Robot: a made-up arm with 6 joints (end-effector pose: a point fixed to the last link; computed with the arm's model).
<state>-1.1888 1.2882 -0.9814 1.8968 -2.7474 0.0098</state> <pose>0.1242 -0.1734 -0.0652 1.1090 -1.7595 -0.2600</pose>
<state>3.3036 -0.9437 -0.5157 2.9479 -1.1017 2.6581</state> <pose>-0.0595 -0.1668 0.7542 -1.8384 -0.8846 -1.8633</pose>
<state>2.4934 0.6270 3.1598 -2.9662 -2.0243 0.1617</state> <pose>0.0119 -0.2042 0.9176 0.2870 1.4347 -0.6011</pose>
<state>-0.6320 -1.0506 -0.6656 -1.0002 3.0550 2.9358</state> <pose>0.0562 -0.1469 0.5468 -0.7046 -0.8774 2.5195</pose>
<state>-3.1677 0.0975 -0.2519 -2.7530 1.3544 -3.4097</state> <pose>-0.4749 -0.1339 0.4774 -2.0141 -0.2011 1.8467</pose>
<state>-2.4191 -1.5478 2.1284 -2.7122 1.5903 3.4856</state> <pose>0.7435 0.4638 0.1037 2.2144 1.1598 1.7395</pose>
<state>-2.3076 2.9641 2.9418 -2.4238 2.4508 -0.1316</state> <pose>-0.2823 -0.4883 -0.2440 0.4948 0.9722 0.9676</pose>
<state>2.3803 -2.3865 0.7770 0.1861 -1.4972 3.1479</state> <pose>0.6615 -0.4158 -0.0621 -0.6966 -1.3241 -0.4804</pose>
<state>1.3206 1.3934 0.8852 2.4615 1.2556 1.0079</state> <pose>0.0986 0.8822 0.2090 0.6469 1.9913 -1.1455</pose>
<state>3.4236 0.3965 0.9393 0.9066 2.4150 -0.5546</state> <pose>-0.5152 -0.0479 1.0220 -1.8290 0.2724 -0.1550</pose>
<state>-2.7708 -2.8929 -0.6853 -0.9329 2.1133 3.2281</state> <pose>0.2327 0.1914 0.3383 -0.2247 1.0629 1.3648</pose>
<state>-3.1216 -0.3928 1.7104 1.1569 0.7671 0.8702</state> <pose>0.5269 0.0741 1.0083 1.3905 -0.9758 -0.1623</pose>
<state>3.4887 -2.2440 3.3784 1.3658 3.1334 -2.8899</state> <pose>-0.1493 -0.0198 -0.1511 1.1786 -0.4077 0.6631</pose>
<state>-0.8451 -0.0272 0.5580 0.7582 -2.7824 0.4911</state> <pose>0.1324 -0.3221 1.0555 0.8124 2.2059 -0.8260</pose>
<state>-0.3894 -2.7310 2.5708 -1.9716 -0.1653 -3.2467</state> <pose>0.0040 0.0650 -0.5811 -0.7390 0.8947 0.2629</pose>
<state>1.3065 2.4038 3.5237 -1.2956 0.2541 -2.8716</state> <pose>0.2053 0.5942 0.3385 -0.9672 -1.2549 -0.3254</pose>
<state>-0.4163 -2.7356 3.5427 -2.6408 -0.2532 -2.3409</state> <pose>0.3437 -0.0004 -0.1802 -1.3310 0.0085 -0.3910</pose>
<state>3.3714 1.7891 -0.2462 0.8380 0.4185 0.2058</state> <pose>-0.3143 0.0350 -0.2903 1.4184 0.6502 -1.3399</pose>
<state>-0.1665 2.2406 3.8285 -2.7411 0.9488 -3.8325</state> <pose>0.3999 0.0803 0.5035 0.4762 -0.7784 -0.3091</pose>
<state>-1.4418 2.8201 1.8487 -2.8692 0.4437 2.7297</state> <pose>0.1982 -0.3451 -0.5349 1.0599 1.1126 -1.3896</pose>
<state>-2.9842 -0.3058 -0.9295 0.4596 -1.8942 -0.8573</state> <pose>-0.3231 0.0921 0.4572 -1.9059 -0.2546 0.9440</pose>
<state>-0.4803 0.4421 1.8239 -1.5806 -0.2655 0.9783</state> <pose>0.3769 -0.1946 1.1016 0.0110 -1.2701 0.2094</pose>
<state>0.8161 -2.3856 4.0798 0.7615 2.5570 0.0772</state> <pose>0.1967 0.0423 0.1721 0.7095 -2.7672 1.0870</pose>
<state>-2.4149 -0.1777 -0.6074 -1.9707 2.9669 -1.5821</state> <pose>-0.1847 -0.2465 0.3611 2.5676 1.1086 0.7337</pose>
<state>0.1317 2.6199 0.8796 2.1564 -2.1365 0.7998</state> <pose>0.2434 0.1203 -0.5757 1.8419 -1.0311 0.0494</pose>
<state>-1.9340 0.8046 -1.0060 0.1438 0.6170 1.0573</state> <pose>-0.2205 -0.1400 0.1002 0.2740 1.3839 -0.8594</pose>
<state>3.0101 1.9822 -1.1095 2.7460 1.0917 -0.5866</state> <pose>0.0733 -0.1568 0.0301 0.8046 -1.1362 -0.0239</pose>
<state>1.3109 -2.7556 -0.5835 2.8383 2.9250 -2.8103</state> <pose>-0.2659 -0.4134 0.2639 -0.9863 0.2429 1.5058</pose>
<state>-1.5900 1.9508 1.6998 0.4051 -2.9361 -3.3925</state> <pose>-0.1619 -0.8657 0.0681 0.5417 0.4790 1.5892</pose>
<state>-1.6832 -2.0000 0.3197 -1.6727 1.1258 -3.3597</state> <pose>0.0823 0.5862 0.5666 0.7617 1.3619 2.5921</pose>
